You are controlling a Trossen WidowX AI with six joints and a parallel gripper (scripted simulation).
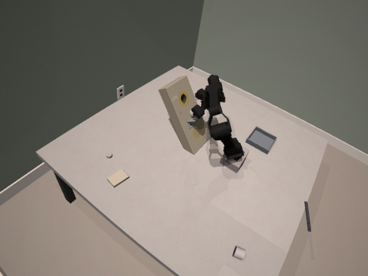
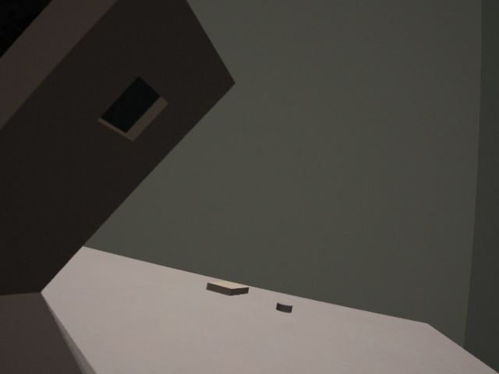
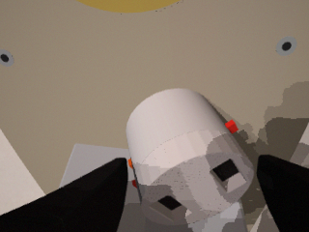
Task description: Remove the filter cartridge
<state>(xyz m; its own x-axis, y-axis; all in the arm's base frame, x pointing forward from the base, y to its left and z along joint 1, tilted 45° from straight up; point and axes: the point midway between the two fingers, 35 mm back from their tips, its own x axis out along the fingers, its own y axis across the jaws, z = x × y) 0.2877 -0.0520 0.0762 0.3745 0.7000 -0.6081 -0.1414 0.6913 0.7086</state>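
The grey bracket lies 40 mm below my gripper tip, 20 mm to the left of it and 10 mm behind it. Also, from my gripper tip: tan service panel 40 mm ahead, 30 mm to the left, 20 mm below; then white round cartridge right at my gripper tip; then grey tray 310 mm to the right, 310 mm behind, 180 mm below.
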